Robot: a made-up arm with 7 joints.
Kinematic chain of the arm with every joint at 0, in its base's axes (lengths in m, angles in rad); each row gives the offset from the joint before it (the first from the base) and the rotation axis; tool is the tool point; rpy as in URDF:
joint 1: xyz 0 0 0.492 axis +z
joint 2: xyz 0 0 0 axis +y
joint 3: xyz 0 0 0.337 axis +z
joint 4: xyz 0.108 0 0 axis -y
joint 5: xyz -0.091 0 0.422 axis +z
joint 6: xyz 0 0 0 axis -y
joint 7: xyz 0.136 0 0 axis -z
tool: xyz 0 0 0 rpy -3.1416 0 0
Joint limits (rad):
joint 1: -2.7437..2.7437
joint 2: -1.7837..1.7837
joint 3: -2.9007..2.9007
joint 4: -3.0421..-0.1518
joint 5: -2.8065..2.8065
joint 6: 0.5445..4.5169
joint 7: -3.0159..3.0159
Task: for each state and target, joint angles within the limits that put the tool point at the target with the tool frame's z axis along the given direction. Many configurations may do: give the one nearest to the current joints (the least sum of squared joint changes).
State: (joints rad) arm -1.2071 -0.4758 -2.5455 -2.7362 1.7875 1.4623 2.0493
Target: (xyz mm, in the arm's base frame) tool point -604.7 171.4 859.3 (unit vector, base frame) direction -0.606 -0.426 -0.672
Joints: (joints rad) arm -1.1178 0.1282 -2.2482 -1.8833 0.9054 2.2415 2.0493
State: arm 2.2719 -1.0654 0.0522 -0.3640 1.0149 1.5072 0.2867
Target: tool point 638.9 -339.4 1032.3 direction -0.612 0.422 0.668
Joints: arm 2.2643 -1.3617 -0.6019 -0.8825 0.6706 1.6369 0.2867
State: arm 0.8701 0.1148 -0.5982 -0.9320 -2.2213 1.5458 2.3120
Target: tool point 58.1 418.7 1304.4 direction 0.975 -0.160 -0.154
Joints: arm 1.4720 0.0925 0.0188 -0.5954 -1.5366 1.4005 2.3120
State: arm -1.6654 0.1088 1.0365 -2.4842 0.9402 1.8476 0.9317
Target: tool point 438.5 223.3 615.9 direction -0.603 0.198 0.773
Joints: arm -1.4248 0.9381 1.8635 -2.5046 1.4438 1.1906 0.9317
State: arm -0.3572 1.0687 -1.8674 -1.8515 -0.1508 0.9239 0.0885
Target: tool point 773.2 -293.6 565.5 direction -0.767 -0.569 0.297
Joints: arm 0.5152 1.4581 -1.5865 -1.3628 -0.4123 1.5040 0.0885
